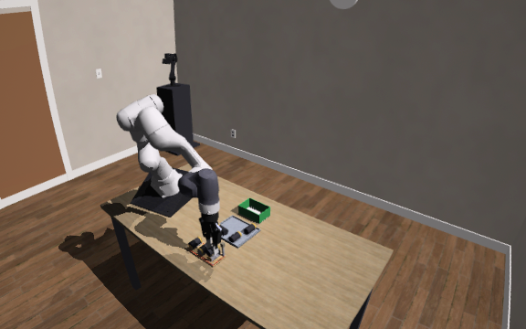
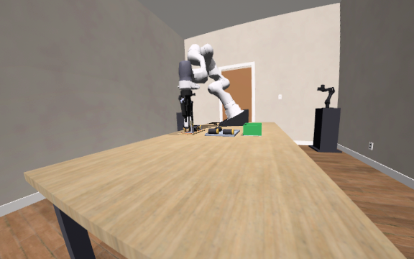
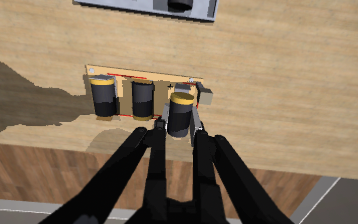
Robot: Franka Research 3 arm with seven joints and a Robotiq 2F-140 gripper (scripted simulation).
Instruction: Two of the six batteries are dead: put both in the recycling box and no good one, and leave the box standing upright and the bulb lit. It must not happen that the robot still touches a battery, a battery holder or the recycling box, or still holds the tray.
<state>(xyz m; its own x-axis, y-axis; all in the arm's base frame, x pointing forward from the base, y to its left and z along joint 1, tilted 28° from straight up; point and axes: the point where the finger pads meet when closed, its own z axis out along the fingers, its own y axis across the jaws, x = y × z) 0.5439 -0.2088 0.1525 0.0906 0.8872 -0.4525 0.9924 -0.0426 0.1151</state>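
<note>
The bulb lies 30 mm ahead of my hand and 40 mm to the left of it. Round my hand: green recycling box: 50 mm behind, 410 mm to the left, 70 mm below; grey tray: 50 mm behind, 230 mm to the left, 80 mm below.
</note>
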